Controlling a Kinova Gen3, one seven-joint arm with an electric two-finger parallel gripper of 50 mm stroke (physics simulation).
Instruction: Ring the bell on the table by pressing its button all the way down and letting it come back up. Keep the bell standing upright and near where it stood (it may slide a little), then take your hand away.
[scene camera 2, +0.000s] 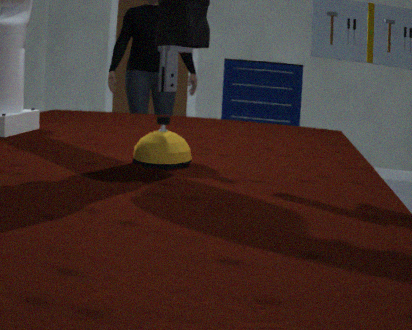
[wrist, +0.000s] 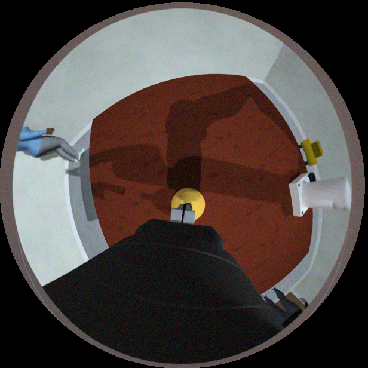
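Where they show: gripper, fingertip midpoint: (scene camera 2: 167, 91); arm's base, link origin: (scene camera 2: 4, 111).
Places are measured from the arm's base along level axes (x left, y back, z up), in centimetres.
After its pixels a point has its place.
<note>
The bell is a yellow dome (scene camera 2: 162, 149) {x -26.0, y -40.2, z -1.7 cm} (wrist: 196, 200) on a thin black base, and it stands upright on the dark red table (scene camera 2: 200, 280) {x -55.5, y -46.6, z -4.4 cm} (wrist: 240, 235). Its black button (scene camera 2: 163, 120) {x -23.3, y -39.9, z 1.9 cm} (wrist: 187, 205) shows raised on a short silver stem at the top of the dome. My gripper (scene camera 2: 167, 91) {x -22.6, y -40.2, z 5.9 cm} (wrist: 183, 210) is shut with nothing between its fingers. In the scene view its fingertips are above the button, with a visible gap between them. In the wrist view the grey fingers cover the lower edge of the dome.
The white robot base (scene camera 2: 19, 123) {x -3.0, y -5.7, z -2.1 cm} (wrist: 299, 196) stands on the table at one side. Beyond the table are a person in black (scene camera 2: 142, 45), a blue cabinet (scene camera 2: 262, 92), a person in blue (wrist: 31, 142) and a yellow object (wrist: 312, 151). Arm shadows cross the table.
</note>
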